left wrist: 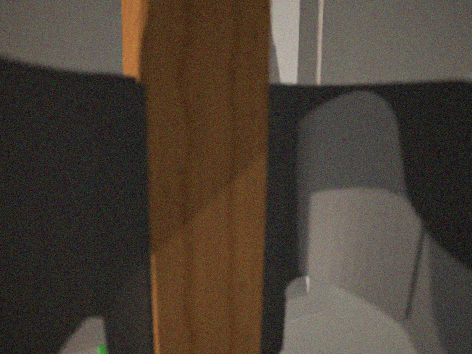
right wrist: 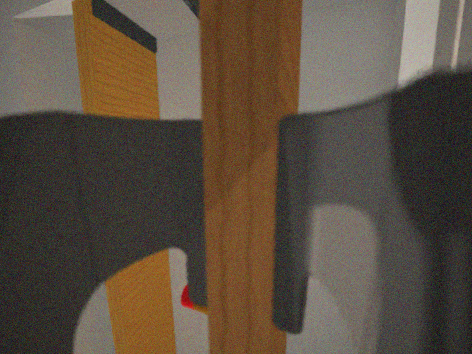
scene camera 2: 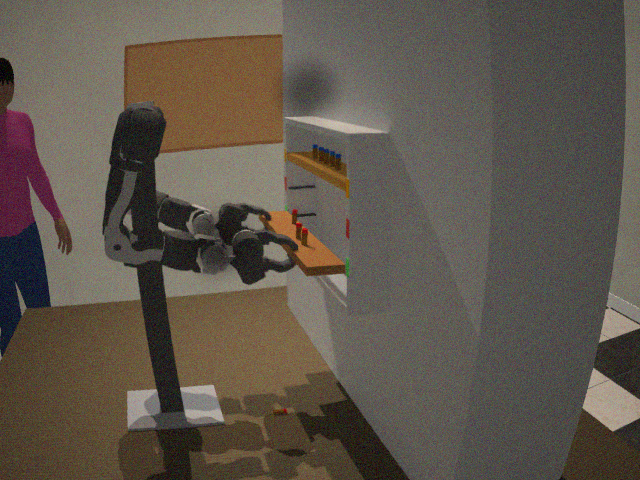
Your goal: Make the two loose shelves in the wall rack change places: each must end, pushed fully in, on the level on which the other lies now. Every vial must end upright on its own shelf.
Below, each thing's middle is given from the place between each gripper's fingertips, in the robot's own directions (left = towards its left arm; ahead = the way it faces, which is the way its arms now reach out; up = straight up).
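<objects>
I find my left hand 100 mm short of the white ledge (scene camera 2: 364, 292) and 170 mm to the left of it, and it is also 80 mm below the ledge.
As for my right gripper, it is 100 mm short of the white ledge, 100 mm to the right of it and 80 mm lower than it.
</objects>
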